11 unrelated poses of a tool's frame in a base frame.
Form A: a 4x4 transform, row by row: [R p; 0 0 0 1], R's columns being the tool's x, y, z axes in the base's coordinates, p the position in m. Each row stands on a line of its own.
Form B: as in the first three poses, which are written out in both.
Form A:
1:
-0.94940 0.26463 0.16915 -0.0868
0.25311 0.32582 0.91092 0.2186
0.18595 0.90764 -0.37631 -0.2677
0 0 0 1
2:
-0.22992 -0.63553 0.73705 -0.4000
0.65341 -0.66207 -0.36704 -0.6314
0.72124 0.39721 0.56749 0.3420
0 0 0 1
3:
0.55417 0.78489 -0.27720 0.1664
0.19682 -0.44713 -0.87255 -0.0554
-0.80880 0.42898 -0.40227 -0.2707
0 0 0 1
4:
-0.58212 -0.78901 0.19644 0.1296
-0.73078 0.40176 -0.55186 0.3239
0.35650 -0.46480 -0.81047 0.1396
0 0 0 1
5:
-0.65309 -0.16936 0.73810 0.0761
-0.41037 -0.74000 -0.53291 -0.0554
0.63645 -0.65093 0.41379 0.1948
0 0 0 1
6:
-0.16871 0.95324 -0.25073 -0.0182
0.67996 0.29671 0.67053 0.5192
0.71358 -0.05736 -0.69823 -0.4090
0 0 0 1
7:
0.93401 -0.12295 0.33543 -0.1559
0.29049 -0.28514 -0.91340 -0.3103
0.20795 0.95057 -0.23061 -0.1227
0 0 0 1
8:
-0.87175 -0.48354 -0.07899 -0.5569
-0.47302 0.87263 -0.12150 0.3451
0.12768 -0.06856 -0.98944 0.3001
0 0 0 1
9:
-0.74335 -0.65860 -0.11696 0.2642
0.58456 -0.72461 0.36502 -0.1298
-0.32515 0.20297 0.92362 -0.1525
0 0 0 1
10:
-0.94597 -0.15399 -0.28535 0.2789
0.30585 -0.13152 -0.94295 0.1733
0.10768 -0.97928 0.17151 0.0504
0 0 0 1
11:
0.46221 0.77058 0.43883 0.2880
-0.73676 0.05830 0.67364 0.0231
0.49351 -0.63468 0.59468 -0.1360
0 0 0 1
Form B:
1: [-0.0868 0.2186 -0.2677 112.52 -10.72 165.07]
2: [-0.4000 -0.6314 0.3420 34.99 -46.16 109.39]
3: [0.1664 -0.0554 -0.2707 133.16 53.98 19.55]
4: [0.1296 0.3239 0.1396 -150.17 -20.89 -128.54]
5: [0.0761 -0.0554 0.1948 -57.56 -39.53 -147.86]
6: [-0.0182 0.5192 -0.4090 -175.30 -45.53 103.93]
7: [-0.1559 -0.3103 -0.1227 103.64 -12.00 17.28]
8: [-0.5569 0.3451 0.3001 -176.04 -7.34 -151.52]
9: [0.2642 -0.1298 -0.1525 12.39 18.97 141.82]
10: [0.2789 0.1733 0.0504 -80.07 -6.18 162.08]
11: [0.2880 0.0231 -0.1360 -46.86 -29.57 -57.90]
